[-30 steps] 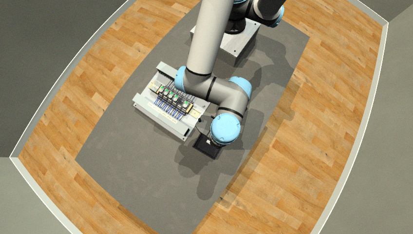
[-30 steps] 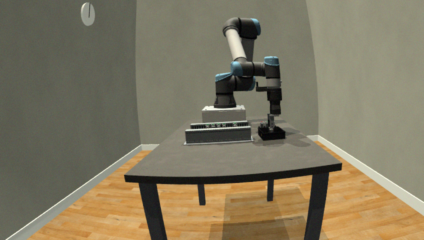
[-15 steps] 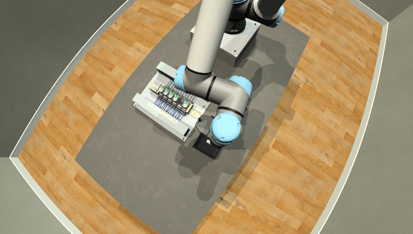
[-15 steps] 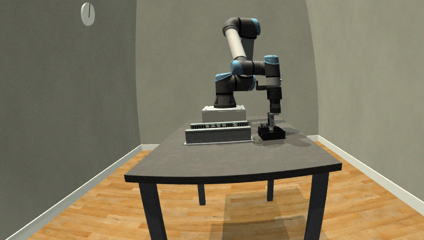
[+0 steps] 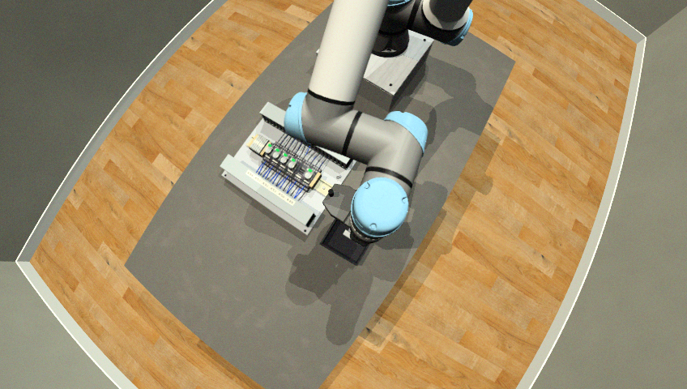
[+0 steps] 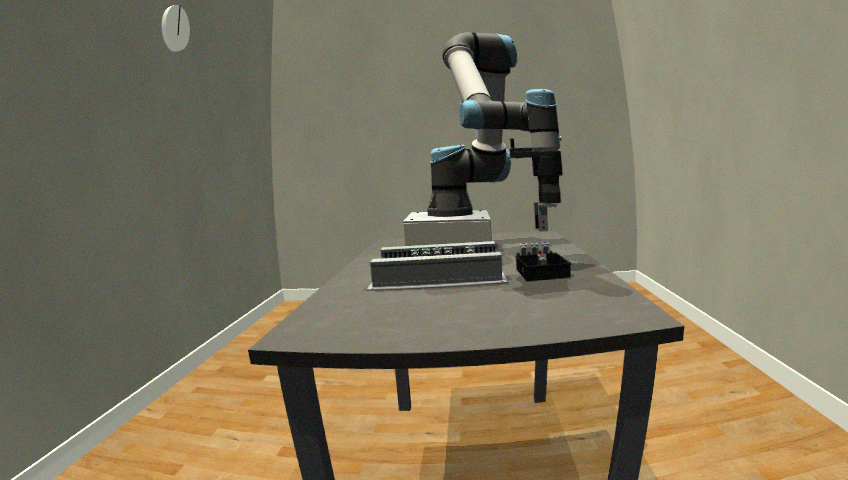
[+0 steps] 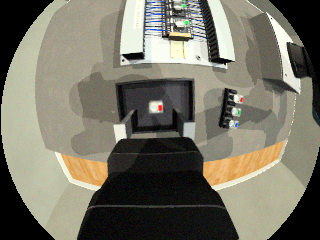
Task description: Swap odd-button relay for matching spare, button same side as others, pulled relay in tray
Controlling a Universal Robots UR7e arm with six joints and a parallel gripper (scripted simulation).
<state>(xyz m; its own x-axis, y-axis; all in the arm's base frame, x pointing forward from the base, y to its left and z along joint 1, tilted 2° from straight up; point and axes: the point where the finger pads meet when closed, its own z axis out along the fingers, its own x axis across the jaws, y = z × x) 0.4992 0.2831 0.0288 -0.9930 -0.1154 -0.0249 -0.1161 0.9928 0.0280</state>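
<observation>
My gripper is now 19 cm past the black spare holder, 12 cm above it and 1 cm to the left of it. The rest, counted from my hand: tray (11 cm below); panel (26 cm to the right, 12 cm below, 2 cm behind).
</observation>
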